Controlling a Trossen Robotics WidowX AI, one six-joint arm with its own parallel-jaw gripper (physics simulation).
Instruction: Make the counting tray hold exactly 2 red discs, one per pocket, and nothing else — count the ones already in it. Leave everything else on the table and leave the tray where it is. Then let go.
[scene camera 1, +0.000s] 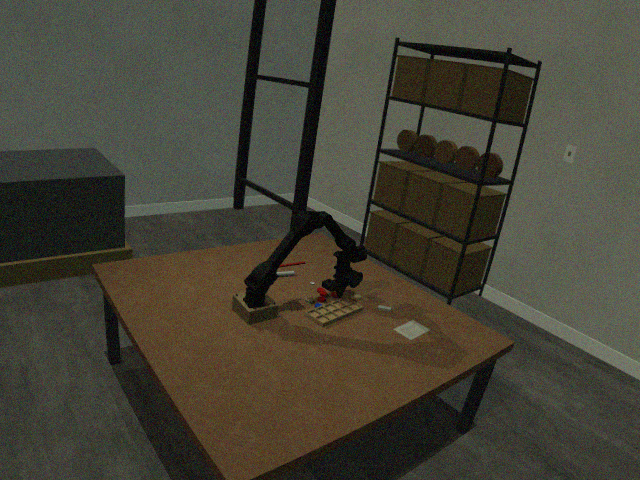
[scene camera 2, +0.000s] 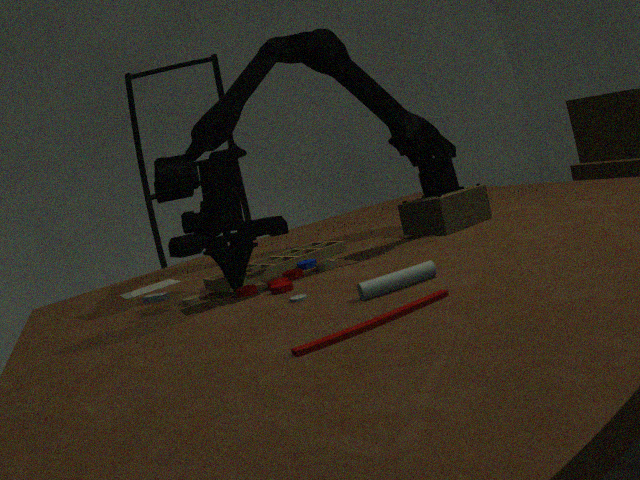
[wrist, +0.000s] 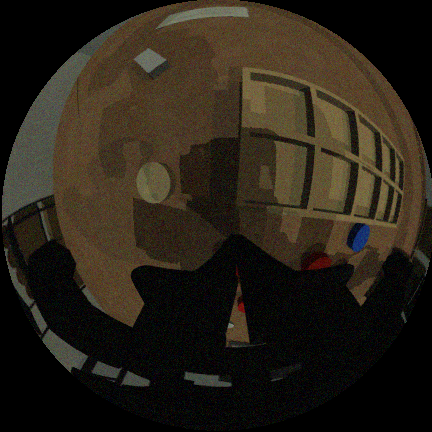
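Observation:
The pale wooden counting tray (scene camera 1: 325, 323) (wrist: 247, 74) lies flat, and no disc shows in its pockets in the wrist view. My gripper (scene camera 1: 339, 295) (scene camera 2: 237, 289) (wrist: 234, 238) is shut with its tips together, low over the table just beyond the tray's edge. One red disc (scene camera 2: 246, 290) lies right by the fingertips, outside the tray. Other red discs (scene camera 2: 280, 285) lie close together nearby, and another red disc (scene camera 2: 293, 273) (wrist: 320, 262) lies nearer the tray. The black fingers hide part of this group in the wrist view.
A blue disc (scene camera 1: 317, 305) (scene camera 2: 307, 264) (wrist: 359, 237) lies beside the tray. A pale round disc (wrist: 153, 182) (scene camera 2: 190, 300), a light block (wrist: 150, 61) (scene camera 1: 384, 307), a white sheet (scene camera 1: 412, 329), a small white disc (scene camera 2: 298, 298), a white cylinder (scene camera 2: 397, 280) and a red rod (scene camera 2: 369, 324) lie around.

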